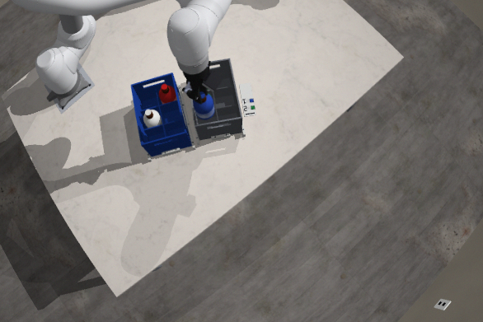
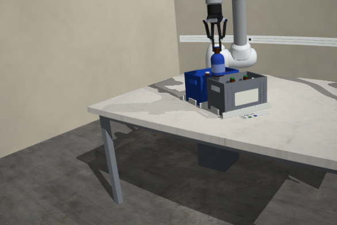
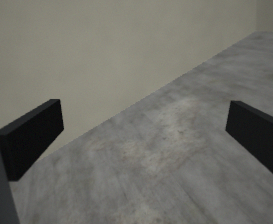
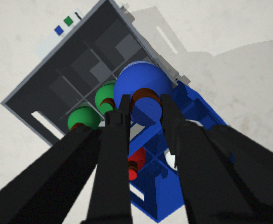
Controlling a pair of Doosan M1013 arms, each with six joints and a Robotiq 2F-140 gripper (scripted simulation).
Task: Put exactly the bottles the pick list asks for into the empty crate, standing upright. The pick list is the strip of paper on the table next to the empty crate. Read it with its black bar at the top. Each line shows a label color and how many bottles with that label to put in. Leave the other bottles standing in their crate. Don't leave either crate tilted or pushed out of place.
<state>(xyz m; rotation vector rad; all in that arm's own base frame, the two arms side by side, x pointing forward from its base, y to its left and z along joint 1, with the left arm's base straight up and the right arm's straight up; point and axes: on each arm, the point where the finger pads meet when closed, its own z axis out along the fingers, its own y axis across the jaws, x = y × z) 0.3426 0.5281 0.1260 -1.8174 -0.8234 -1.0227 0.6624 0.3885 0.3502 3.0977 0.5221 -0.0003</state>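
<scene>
My right gripper is now 80 mm above the blue bottle. The rest, counted from my right hand: dark grey crate (50 mm behind, 80 mm to the left, 270 mm below); blue crate (150 mm behind, 130 mm to the right, 270 mm below); red bottle (210 mm behind, 50 mm to the right, 260 mm below).
</scene>
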